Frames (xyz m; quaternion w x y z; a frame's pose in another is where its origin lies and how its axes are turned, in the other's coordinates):
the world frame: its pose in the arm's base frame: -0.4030 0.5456 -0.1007 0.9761 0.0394 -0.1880 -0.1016
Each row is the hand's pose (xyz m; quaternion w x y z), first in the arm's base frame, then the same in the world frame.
Working: the arm's base frame: its pose in the world frame: 0.5186 -0.4471 -0.0367 0.9761 -0.0394 0.1880 0.1016

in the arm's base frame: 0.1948 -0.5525 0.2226 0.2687 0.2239 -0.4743 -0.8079
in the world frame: 0.8933 -0.9251 0.1178 0.4424 0.1043 -0.4215 -0.7847
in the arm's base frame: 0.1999 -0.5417 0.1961 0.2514 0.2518 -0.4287 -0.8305
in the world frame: 0.8862 -0.9167 0.0909 0.4203 0.1233 -0.3783 -0.8155
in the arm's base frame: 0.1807 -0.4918 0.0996 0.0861 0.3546 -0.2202 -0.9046
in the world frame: 0.8234 -0.8826 0.0068 0.2313 0.1950 -0.1984 -0.9323
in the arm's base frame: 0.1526 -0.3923 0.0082 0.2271 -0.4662 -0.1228 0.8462
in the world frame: 0.7439 -0.8011 -0.0712 0.1404 -0.2924 -0.0912 0.9415
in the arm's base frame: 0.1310 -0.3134 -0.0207 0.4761 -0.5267 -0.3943 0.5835
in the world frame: 0.6971 -0.7314 -0.0929 0.4588 -0.3831 -0.3259 0.7325
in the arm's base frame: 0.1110 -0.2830 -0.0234 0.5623 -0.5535 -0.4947 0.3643
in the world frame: 0.6714 -0.7057 -0.0891 0.5831 -0.4437 -0.4191 0.5363
